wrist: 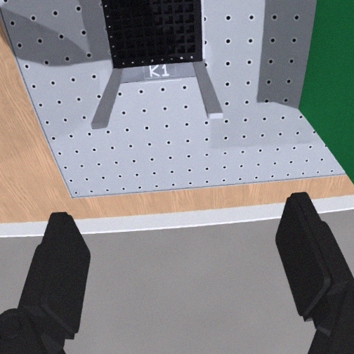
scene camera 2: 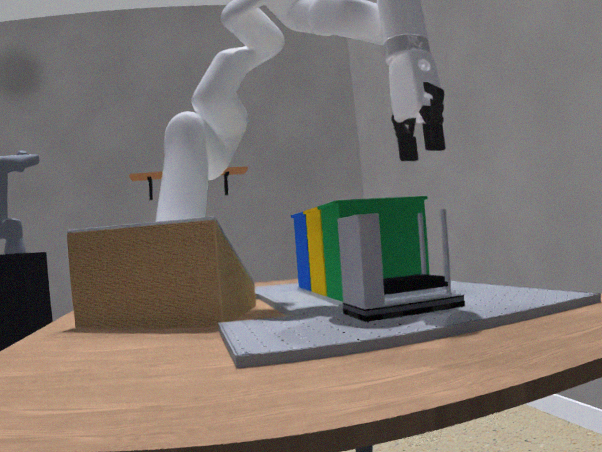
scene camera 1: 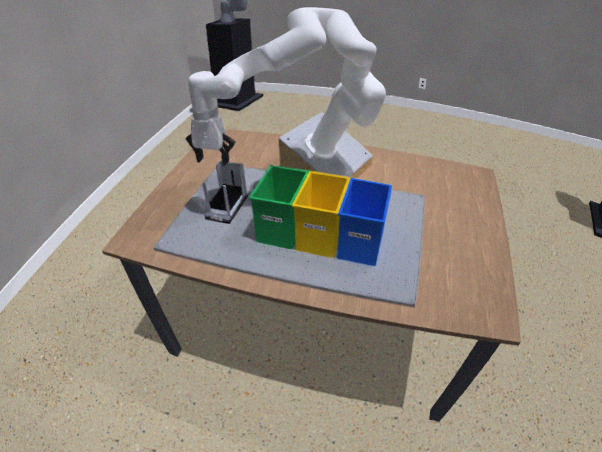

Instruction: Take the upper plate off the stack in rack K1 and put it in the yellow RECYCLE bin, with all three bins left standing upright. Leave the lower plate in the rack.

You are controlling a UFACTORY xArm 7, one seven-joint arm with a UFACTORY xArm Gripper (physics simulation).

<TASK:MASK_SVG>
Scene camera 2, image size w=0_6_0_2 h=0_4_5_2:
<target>my gripper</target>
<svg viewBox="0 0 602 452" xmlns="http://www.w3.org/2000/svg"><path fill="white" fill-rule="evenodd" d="M403 50L392 53L386 58L386 64L389 66L393 111L391 119L398 139L400 160L417 161L416 137L413 137L416 122L422 123L425 121L422 126L425 149L427 151L445 150L443 126L440 124L444 120L442 116L444 90L441 89L437 68L431 53L422 50Z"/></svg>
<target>blue bin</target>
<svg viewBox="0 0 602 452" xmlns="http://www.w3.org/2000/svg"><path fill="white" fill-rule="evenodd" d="M300 212L291 215L291 218L294 218L299 288L311 291L306 214Z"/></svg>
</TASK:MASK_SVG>
